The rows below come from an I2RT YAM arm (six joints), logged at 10 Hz.
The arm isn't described. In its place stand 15 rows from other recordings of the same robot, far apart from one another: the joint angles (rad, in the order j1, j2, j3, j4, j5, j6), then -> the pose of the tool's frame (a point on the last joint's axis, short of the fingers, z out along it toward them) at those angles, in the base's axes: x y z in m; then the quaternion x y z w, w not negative.
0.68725 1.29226 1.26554 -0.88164 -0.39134 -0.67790 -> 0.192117 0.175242 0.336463 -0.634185 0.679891 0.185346 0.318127
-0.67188 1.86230 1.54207 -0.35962 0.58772 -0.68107 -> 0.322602 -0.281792 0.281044 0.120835 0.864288 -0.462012 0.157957
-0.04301 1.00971 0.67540 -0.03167 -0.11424 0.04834 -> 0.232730 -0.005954 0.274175 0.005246 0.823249 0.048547 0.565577
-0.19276 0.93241 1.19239 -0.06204 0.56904 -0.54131 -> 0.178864 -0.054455 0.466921 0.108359 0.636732 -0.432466 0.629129
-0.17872 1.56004 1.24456 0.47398 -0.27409 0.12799 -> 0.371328 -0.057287 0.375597 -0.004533 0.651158 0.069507 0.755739
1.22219 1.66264 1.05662 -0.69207 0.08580 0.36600 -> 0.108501 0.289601 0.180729 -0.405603 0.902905 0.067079 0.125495
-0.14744 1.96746 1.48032 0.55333 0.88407 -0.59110 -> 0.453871 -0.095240 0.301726 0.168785 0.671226 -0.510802 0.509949
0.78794 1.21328 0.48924 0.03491 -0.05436 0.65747 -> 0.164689 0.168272 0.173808 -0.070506 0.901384 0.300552 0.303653
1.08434 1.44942 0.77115 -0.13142 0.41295 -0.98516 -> 0.148195 0.249664 0.191363 -0.742382 0.529597 -0.172090 0.372533
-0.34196 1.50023 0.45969 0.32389 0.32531 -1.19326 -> 0.239517 -0.097332 0.125069 -0.309774 0.845722 -0.389898 0.191766
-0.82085 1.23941 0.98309 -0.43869 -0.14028 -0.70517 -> 0.187825 -0.194335 0.289102 0.022557 0.903627 -0.246455 0.349584
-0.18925 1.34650 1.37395 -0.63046 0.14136 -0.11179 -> 0.288316 -0.060331 0.375635 0.067020 0.881046 -0.131394 0.449446
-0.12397 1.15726 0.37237 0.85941 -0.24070 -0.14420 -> 0.237140 -0.020997 0.232626 -0.094825 0.674430 -0.016335 0.732042
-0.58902 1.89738 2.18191 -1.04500 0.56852 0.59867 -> 0.320573 -0.237238 0.418225 0.585230 0.669272 -0.255913 0.379590
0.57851 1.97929 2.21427 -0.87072 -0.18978 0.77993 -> 0.362083 0.244476 0.406474 0.046862 0.888459 0.347646 0.295949
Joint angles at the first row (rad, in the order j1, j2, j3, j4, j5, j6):
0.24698, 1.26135, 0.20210, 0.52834, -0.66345, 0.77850
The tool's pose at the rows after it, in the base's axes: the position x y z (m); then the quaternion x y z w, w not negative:
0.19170 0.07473 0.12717 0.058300 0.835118 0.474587 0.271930
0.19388 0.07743 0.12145 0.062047 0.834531 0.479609 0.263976
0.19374 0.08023 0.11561 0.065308 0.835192 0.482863 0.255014
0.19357 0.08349 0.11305 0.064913 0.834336 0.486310 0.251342
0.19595 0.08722 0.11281 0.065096 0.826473 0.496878 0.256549
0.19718 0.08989 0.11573 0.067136 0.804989 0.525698 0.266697
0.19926 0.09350 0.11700 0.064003 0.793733 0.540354 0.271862
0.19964 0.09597 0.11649 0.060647 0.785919 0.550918 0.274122
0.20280 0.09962 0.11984 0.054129 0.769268 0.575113 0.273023
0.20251 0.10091 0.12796 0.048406 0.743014 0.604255 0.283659
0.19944 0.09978 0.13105 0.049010 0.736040 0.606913 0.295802
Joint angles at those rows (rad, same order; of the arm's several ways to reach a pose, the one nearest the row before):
0.26788, 1.29928, 0.21065, 0.56323, -0.64220, 0.78595
0.27720, 1.35506, 0.20863, 0.62113, -0.64546, 0.80636
0.29043, 1.39960, 0.20173, 0.66858, -0.64454, 0.82496
0.30619, 1.42574, 0.19865, 0.70406, -0.63999, 0.83980
0.32000, 1.46161, 0.19850, 0.77867, -0.63623, 0.86972
0.32796, 1.49920, 0.18415, 0.92138, -0.65141, 0.93782
0.34010, 1.53406, 0.18544, 1.00372, -0.65456, 0.96979
0.34961, 1.56664, 0.18197, 1.07280, -0.65841, 0.99136
0.35669, 1.60458, 0.19019, 1.16721, -0.68546, 1.03942
0.36060, 1.61931, 0.18219, 1.29420, -0.70118, 1.10439
0.36273, 1.60344, 0.16727, 1.32189, -0.68486, 1.11130

